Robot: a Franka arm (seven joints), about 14 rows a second.
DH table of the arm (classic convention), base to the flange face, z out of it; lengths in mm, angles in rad. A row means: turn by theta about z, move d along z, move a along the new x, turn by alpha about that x. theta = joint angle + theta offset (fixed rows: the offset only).
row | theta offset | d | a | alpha
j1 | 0 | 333 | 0 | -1.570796
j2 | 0 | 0 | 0 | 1.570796
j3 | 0 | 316 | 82.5 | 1.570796
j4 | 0 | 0 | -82.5 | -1.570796
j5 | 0 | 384 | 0 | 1.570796
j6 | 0 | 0 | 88 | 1.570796
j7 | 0 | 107 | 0 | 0
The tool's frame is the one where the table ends.
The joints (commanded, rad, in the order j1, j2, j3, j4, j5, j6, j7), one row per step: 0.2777, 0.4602, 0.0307, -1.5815, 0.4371, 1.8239, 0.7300; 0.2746, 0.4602, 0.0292, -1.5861, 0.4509, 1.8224, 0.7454; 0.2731, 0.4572, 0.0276, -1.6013, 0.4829, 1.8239, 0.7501; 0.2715, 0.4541, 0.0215, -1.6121, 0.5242, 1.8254, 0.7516; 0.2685, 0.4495, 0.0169, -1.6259, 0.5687, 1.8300, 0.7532; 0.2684, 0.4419, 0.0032, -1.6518, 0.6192, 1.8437, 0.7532; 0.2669, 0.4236, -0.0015, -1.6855, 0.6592, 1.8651, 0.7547; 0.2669, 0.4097, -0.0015, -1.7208, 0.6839, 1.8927, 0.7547; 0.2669, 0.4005, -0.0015, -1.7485, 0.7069, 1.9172, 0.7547
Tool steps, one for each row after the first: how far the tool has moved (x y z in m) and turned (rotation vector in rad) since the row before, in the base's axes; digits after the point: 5 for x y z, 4 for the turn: -0.00023, -0.00196, -0.00172, 0.0050, 0.0148, -0.0237; -0.00262, -0.00037, -0.00367, 0.0214, 0.0204, -0.0223; -0.00073, -0.00197, -0.00136, 0.0295, 0.0166, -0.0284; -0.00092, -0.00212, -0.00132, 0.0323, 0.0161, -0.0318; -0.00124, -0.00605, -0.00421, 0.0310, 0.0162, -0.0439; -0.00372, -0.00377, -0.00062, 0.0251, 0.0060, -0.0382; -0.00470, -0.00185, -0.00452, 0.0118, 0.0030, -0.0275; -0.00341, -0.00154, -0.00444, 0.0106, 0.0026, -0.0256
